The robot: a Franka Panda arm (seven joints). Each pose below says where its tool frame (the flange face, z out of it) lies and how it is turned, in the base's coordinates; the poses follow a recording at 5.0 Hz.
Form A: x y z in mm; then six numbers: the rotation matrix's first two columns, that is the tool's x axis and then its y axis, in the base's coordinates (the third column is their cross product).
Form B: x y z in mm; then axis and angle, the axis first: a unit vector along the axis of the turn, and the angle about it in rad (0 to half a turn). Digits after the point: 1 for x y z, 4 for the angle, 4 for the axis.
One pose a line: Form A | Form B
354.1 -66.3 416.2 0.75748 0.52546 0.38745 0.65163 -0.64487 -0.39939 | 354.1 -66.3 416.2 -0.9325 -0.3395 -0.1233 2.6044
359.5 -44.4 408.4 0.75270 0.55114 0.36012 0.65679 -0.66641 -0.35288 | 359.5 -44.4 408.4 -0.9322 -0.3430 -0.1152 2.6652
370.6 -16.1 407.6 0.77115 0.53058 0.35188 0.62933 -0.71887 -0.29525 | 370.6 -16.1 407.6 -0.9384 -0.3222 -0.1245 2.7338
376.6 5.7 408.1 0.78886 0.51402 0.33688 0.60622 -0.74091 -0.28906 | 376.6 5.7 408.1 -0.9435 -0.3085 -0.1206 2.7494
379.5 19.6 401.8 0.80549 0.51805 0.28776 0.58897 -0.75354 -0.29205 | 379.5 19.6 401.8 -0.9483 -0.3024 -0.0965 2.7654
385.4 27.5 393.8 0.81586 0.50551 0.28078 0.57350 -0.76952 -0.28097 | 385.4 27.5 393.8 -0.9512 -0.2930 -0.0963 2.7810
